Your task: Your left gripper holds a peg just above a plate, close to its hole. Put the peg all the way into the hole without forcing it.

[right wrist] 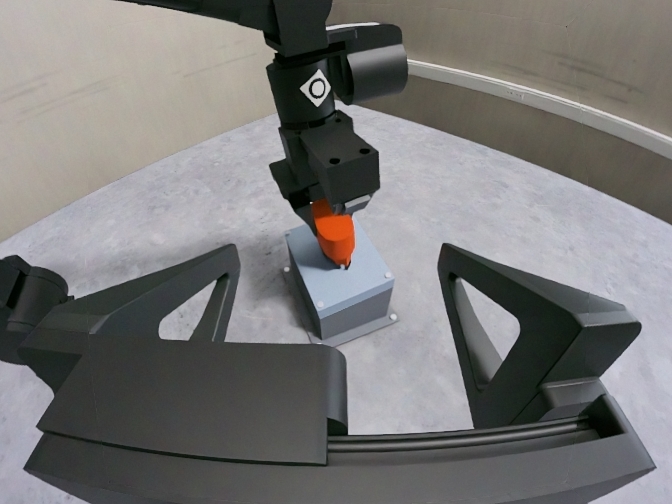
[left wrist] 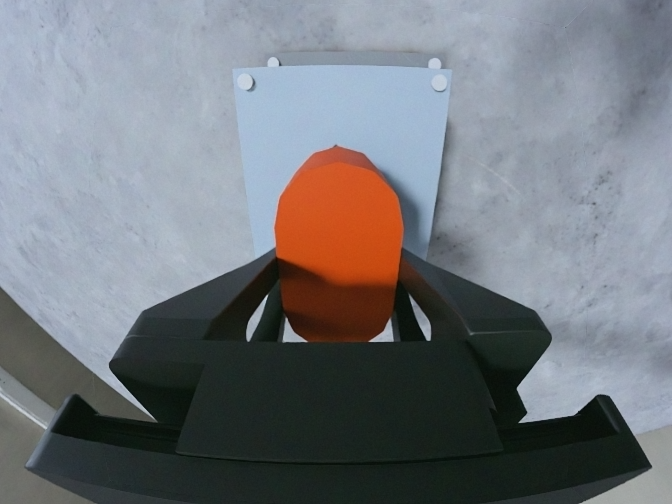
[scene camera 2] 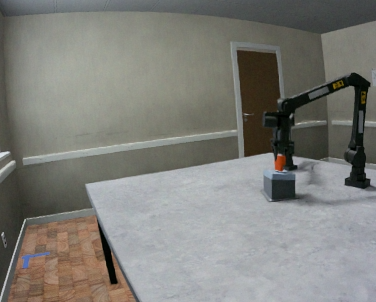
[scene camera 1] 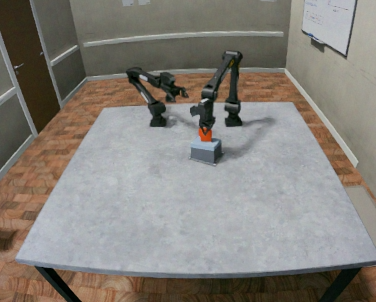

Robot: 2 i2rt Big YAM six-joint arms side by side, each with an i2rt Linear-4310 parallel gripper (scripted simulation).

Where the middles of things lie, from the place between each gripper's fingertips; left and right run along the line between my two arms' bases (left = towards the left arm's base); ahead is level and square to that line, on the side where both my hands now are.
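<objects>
Left hand: 7 cm above the light blue plate [left wrist: 391, 114], 1 cm short of it. From left hand: orange peg [left wrist: 338, 230], 2 cm below, 1 cm to the right; grey box [right wrist: 372, 314], 11 cm below, 1 cm ahead.
From right hand: orange peg, 170 mm below, 140 mm ahead, 150 mm to the left; light blue plate, 230 mm below, 150 mm ahead, 150 mm to the left; grey box, 260 mm below, 150 mm ahead, 150 mm to the left.
</objects>
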